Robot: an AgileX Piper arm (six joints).
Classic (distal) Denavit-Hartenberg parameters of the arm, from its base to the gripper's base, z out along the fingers. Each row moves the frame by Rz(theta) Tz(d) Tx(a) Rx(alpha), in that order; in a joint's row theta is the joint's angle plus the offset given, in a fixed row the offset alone. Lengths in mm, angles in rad.
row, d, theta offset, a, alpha
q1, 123, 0, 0, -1.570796
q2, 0, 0.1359, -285, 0
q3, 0, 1.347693, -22, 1.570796
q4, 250.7, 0, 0, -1.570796
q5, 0, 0, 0, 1.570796
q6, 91, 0, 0, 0
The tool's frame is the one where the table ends.
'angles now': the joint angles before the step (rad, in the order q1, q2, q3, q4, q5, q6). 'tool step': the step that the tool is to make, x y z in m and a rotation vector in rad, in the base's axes. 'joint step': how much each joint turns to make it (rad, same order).
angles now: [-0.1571, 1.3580, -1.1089, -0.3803, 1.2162, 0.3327]
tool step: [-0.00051, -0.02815, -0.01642, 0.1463, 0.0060, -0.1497]
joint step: [-0.1570, 0.0515, 0.0000, 0.1477, -0.0209, -0.0301]
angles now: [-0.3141, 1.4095, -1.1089, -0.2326, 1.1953, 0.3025]
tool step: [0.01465, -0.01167, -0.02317, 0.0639, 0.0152, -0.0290]
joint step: [-0.0422, 0.0875, -0.0017, 0.0570, -0.0548, -0.0174]
